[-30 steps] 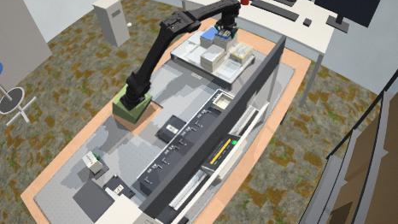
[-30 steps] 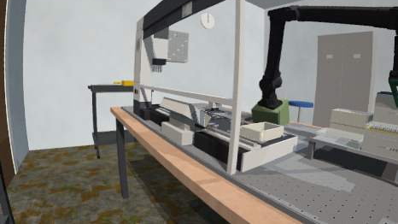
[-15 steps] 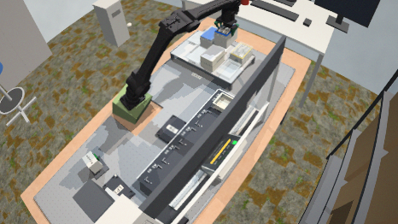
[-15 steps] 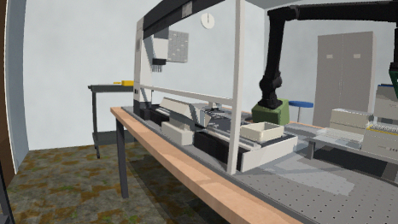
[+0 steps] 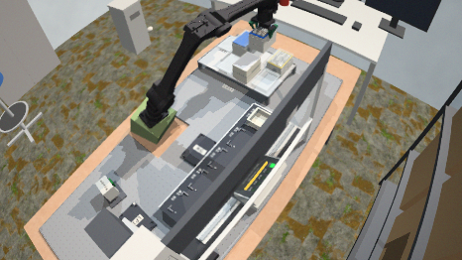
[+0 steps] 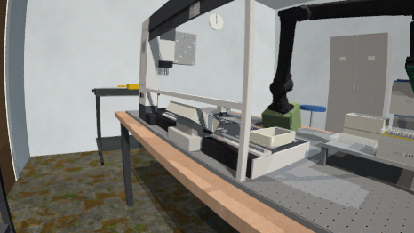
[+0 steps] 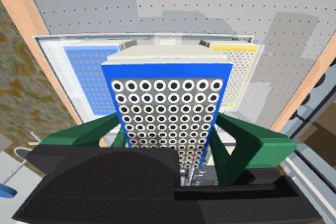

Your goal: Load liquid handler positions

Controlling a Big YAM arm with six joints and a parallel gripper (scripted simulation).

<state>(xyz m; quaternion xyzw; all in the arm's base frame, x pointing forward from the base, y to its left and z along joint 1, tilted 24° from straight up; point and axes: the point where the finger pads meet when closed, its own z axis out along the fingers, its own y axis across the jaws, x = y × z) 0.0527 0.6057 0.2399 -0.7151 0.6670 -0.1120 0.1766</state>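
My gripper is now 130 mm to the left of the white sealed block, 110 mm above it and 10 mm short of it. Also, from my hand: yellow tip rack 130 mm below, 110 mm ahead; blue tip rack 10 mm to the right, 10 mm ahead; grey shelf 170 mm below, 70 mm to the right, 50 mm behind.
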